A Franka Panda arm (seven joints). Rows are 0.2 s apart.
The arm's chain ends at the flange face. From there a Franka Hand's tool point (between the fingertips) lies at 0.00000 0.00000 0.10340 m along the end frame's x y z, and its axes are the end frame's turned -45 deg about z.
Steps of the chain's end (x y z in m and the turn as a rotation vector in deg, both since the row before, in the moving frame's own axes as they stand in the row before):
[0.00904 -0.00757 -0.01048 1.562 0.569 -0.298]
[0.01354 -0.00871 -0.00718 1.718 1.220 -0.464]
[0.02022 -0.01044 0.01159 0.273 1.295 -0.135]
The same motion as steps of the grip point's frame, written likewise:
[0.01446 -0.00023 -0.01052 0.702 1.507 -0.298]
[0.01948 0.00276 -0.00725 0.352 2.077 -0.464]
[0.02368 0.00822 0.01156 -0.723 1.109 -0.135]

